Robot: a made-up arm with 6 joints. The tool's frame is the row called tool.
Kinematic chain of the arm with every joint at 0, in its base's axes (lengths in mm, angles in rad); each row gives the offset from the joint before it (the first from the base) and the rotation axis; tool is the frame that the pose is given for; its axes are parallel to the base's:
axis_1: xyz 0 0 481.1 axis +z
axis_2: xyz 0 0 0 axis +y
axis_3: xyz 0 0 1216.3 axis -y
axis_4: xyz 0 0 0 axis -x
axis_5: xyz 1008.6 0 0 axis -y
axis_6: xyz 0 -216.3 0 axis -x
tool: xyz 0 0 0
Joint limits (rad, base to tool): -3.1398..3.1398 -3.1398..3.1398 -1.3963..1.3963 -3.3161..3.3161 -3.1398..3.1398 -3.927..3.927
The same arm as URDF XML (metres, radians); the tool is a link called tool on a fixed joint. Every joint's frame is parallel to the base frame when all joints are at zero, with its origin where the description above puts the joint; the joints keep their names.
<robot name="arm">
<joint name="tool_fixed" type="fixed"><parent link="link6"/><child link="tool"/><origin xyz="0.0000 0.0000 0.0000" rpy="0.0000 0.0000 0.0000"/></joint>
<joint name="axis_6" type="revolute"><parent link="link5"/><child link="link6"/><origin xyz="0.0000 -0.2163 0.0000" rpy="0.0000 0.0000 0.0000"/><axis xyz="-1 0 0"/><limit lower="-3.9270" upper="3.9270"/></joint>
<joint name="axis_5" type="revolute"><parent link="link4"/><child link="link5"/><origin xyz="1.0086 0.0000 0.0000" rpy="0.0000 0.0000 0.0000"/><axis xyz="0 -1 0"/><limit lower="-3.1398" upper="3.1398"/></joint>
<joint name="axis_4" type="revolute"><parent link="link3"/><child link="link4"/><origin xyz="0.0000 0.0000 0.0000" rpy="0.0000 0.0000 0.0000"/><axis xyz="-1 0 0"/><limit lower="-3.3161" upper="3.3161"/></joint>
<joint name="axis_3" type="revolute"><parent link="link2"/><child link="link3"/><origin xyz="0.0000 0.0000 1.2163" rpy="0.0000 0.0000 0.0000"/><axis xyz="0 -1 0"/><limit lower="-1.3963" upper="1.3963"/></joint>
<joint name="axis_2" type="revolute"><parent link="link1"/><child link="link2"/><origin xyz="0.0000 0.0000 0.0000" rpy="0.0000 0.0000 0.0000"/><axis xyz="0 1 0"/><limit lower="-3.1398" upper="3.1398"/></joint>
<joint name="axis_1" type="revolute"><parent link="base"/><child link="link1"/><origin xyz="0.0000 0.0000 0.4811" rpy="0.0000 0.0000 0.0000"/><axis xyz="0 0 1"/><limit lower="-3.1398" upper="3.1398"/></joint>
<link name="base"/>
<link name="link1"/>
<link name="link2"/>
<link name="link3"/>
<link name="link4"/>
<link name="link5"/>
<link name="link6"/>
<link name="tool"/>
</robot>

